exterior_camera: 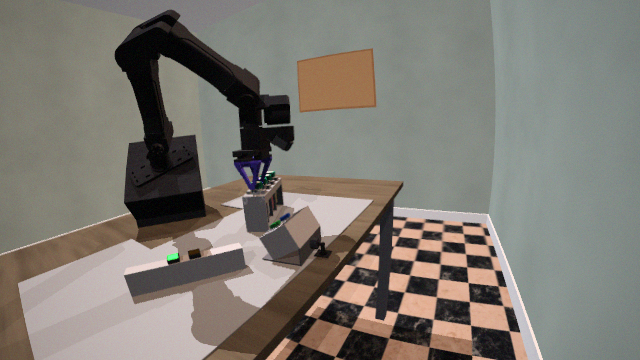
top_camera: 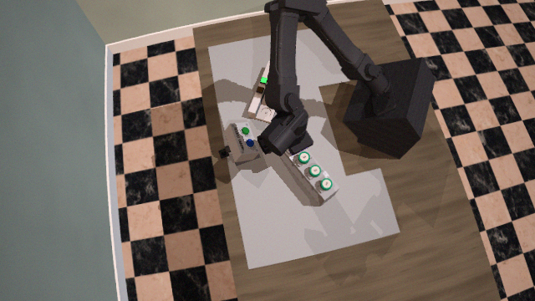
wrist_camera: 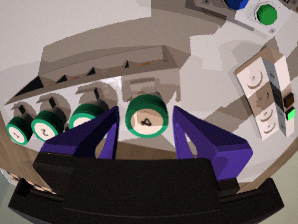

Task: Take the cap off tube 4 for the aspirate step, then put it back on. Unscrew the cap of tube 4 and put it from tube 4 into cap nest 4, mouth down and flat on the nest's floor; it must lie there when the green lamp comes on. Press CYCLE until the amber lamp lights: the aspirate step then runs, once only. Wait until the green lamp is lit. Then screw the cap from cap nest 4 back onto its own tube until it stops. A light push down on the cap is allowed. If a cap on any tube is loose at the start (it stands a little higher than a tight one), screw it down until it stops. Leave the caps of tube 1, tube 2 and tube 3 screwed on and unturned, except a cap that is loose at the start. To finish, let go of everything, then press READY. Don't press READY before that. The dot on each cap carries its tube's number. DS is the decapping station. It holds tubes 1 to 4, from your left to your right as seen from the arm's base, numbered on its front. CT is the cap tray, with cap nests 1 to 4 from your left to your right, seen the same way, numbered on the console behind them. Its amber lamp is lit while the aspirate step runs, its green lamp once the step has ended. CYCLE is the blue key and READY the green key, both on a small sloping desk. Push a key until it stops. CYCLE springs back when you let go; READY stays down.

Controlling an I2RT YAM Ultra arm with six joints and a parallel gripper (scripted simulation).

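Now: the cap 3 50 mm to the left of my hand and 20 mm behind it. Also, from my hand: cap 2: 90 mm to the left, 50 mm behind; then green ready key: 140 mm ahead, 90 mm to the right, 50 mm below; then blue cycle key: 130 mm ahead, 50 mm to the right, 50 mm below.
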